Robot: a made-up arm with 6 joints.
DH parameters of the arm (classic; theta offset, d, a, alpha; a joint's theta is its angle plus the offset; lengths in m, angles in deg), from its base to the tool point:
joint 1: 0 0.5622 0.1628 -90
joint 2: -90 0 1.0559 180
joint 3: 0 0 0.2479 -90
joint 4: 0 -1.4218 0 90
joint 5: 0 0 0 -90
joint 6: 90 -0.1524 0 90
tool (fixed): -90 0 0 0
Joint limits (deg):
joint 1: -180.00..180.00
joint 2: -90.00..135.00
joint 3: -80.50..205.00
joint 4: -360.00..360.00
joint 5: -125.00..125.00
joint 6: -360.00..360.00
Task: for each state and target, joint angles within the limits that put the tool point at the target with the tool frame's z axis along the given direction. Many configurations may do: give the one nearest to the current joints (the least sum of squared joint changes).
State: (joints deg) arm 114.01 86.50 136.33 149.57 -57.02 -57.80
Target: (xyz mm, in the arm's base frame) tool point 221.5 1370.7 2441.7 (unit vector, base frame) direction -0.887 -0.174 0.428
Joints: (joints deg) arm 83.99 70.68 139.24 142.58 -55.88 -68.67
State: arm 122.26 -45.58 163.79 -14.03 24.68 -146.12
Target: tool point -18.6 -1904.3 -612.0 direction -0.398 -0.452 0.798
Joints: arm 89.99 -87.42 134.88 -35.23 -11.92 -168.99
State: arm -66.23 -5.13 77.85 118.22 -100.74 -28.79
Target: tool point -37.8 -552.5 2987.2 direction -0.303 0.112 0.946
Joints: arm -78.71 8.24 79.09 88.75 -107.54 -28.44
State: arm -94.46 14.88 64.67 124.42 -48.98 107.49
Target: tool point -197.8 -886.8 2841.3 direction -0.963 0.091 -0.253
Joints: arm -100.22 -11.38 28.20 160.18 -46.14 97.85
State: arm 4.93 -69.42 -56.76 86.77 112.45 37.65
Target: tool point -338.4 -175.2 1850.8 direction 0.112 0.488 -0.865
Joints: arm 45.38 -90.00 -35.63 58.79 115.36 59.75
